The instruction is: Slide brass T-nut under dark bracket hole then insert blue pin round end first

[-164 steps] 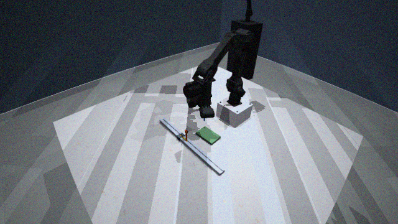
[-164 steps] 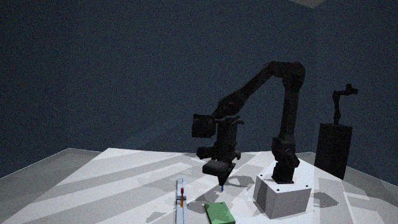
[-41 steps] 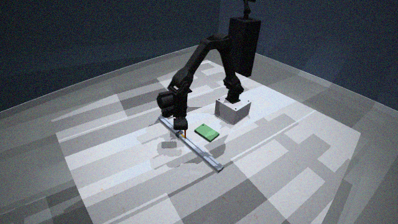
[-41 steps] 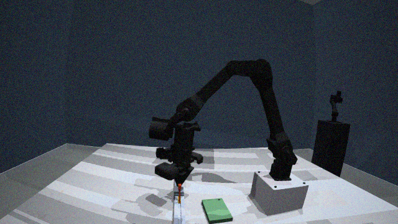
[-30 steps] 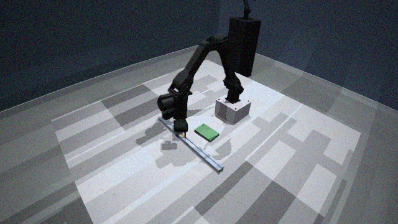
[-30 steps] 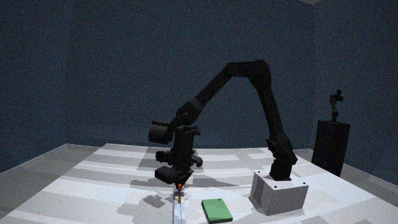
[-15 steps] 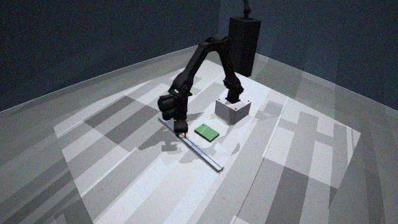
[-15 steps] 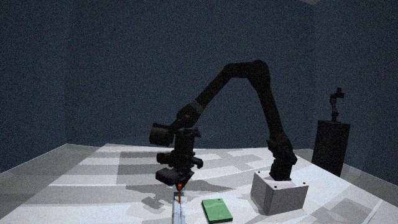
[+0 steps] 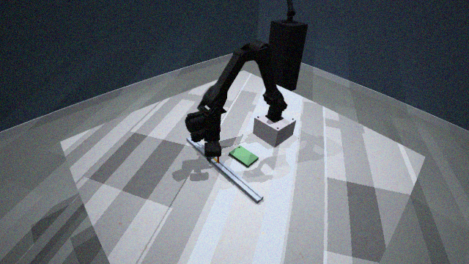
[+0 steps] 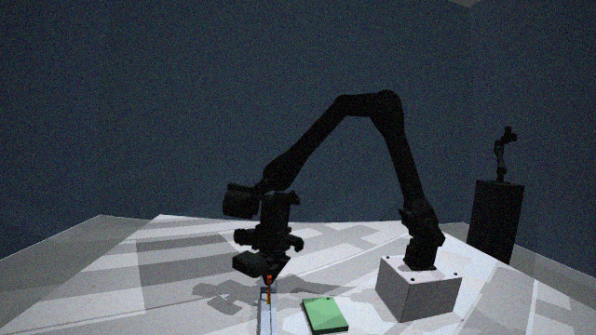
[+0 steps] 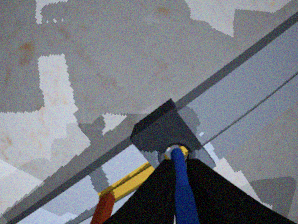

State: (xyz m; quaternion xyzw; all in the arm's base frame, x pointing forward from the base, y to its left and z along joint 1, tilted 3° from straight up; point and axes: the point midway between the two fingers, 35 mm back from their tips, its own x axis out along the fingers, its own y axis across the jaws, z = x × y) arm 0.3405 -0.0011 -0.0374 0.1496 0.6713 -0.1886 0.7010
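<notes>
My gripper tip is right at the blue pin. From my gripper tip the other things lie so: green tray 13 cm behind, 4 cm to the left, 3 cm below; brass T-nut 2 cm to the left, 1 cm above; aluminum rail 2 cm to the left, 2 cm below.
</notes>
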